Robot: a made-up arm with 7 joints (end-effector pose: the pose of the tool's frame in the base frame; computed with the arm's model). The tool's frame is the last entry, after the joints. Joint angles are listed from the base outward.
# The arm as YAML. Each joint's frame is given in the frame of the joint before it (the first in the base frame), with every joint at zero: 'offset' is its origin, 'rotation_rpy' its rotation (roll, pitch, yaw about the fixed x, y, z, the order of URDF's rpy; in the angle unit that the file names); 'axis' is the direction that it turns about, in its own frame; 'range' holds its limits. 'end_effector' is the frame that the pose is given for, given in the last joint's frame.
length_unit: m
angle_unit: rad
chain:
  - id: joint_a
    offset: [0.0, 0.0, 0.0]
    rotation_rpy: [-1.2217, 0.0, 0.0]
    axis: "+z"
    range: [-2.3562, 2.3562]
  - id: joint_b
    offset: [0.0, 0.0, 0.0]
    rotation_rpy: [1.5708, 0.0, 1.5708]
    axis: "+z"
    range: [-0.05, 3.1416]
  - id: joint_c
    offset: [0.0, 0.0, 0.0]
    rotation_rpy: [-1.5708, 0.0, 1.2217]
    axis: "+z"
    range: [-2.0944, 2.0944]
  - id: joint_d
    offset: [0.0, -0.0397, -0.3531]
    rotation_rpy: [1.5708, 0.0, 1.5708]
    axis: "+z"
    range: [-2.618, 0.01]
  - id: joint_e
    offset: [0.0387, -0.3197, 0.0]
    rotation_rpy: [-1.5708, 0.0, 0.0]
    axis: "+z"
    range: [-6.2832, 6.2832]
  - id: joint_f
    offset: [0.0, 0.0, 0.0]
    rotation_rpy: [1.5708, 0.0, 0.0]
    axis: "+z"
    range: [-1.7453, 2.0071]
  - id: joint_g
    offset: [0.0, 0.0, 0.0]
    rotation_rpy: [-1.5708, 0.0, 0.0]
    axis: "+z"
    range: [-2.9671, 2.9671]
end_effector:
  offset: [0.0, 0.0, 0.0]
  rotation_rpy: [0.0, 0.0, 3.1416]
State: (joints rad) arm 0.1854 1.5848 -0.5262 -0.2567 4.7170 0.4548 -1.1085
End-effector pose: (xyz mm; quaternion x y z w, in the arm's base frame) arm 22.9 675.7 -40.8 -0.0753 -0.7732 0.5963 0.2024
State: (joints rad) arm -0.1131 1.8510 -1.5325 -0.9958 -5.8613 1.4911 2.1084
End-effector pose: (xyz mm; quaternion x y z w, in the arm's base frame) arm 47.5 615.8 -117.7 0.8588 -0.2199 0.3472 0.3060
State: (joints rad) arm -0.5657 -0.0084 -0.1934 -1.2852 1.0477 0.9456 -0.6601
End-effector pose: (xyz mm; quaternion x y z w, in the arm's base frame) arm 507.1 -151.7 -251.3 -0.3744 -0.4254 -0.3353 0.7526
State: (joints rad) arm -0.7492 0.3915 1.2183 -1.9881 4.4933 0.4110 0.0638
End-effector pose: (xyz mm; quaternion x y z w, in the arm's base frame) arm 254.6 350.0 23.6 0.8599 -0.2205 0.3168 0.3341
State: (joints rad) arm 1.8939 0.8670 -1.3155 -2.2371 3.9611 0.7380 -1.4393
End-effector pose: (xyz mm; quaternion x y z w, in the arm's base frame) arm -321.5 -170.4 -36.7 -0.2299 0.1186 0.9622 0.0852
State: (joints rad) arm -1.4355 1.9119 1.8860 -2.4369 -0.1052 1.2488 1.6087
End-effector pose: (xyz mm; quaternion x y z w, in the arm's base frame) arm -270.7 145.4 0.2 0.2764 0.6034 -0.0257 0.7475
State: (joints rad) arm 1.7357 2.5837 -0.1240 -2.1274 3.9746 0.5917 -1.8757
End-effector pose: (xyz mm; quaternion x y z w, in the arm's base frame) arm 46.0 301.1 -253.5 -0.2945 0.1817 0.0980 0.9331
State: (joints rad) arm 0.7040 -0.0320 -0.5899 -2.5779 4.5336 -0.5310 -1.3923
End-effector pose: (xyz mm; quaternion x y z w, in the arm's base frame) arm 124.4 -97.5 -211.9 -0.7740 0.3178 0.5239 0.1597
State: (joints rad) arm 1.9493 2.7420 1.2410 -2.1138 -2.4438 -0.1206 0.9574
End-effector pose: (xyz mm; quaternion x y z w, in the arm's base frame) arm 310.1 6.2 -252.6 -0.2010 0.3237 0.8421 0.3818
